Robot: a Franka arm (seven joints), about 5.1 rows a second.
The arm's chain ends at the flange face. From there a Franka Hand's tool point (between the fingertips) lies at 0.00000 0.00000 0.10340 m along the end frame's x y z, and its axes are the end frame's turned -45 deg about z.
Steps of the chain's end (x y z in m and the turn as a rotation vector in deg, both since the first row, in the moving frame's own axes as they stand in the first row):
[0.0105, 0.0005, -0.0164, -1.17, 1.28, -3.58]
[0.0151, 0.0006, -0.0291, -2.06, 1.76, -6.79]
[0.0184, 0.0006, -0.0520, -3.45, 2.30, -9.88]
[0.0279, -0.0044, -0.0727, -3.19, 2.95, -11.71]
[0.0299, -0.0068, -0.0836, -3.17, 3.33, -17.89]
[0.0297, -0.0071, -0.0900, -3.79, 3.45, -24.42]
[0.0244, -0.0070, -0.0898, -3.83, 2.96, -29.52]
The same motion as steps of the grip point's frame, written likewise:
[0.0073, 0.0109, -0.0164, -1.73, 0.08, -3.58]
[0.0102, 0.0160, -0.0292, -2.70, -0.21, -6.79]
[0.0118, 0.0209, -0.0523, -4.07, -0.81, -9.88]
[0.0233, 0.0244, -0.0730, -4.34, -0.17, -11.71]
[0.0274, 0.0245, -0.0839, -4.60, 0.11, -17.89]
[0.0275, 0.0250, -0.0904, -5.12, -0.24, -24.42]
[0.0233, 0.0209, -0.0902, -4.80, -0.62, -29.52]

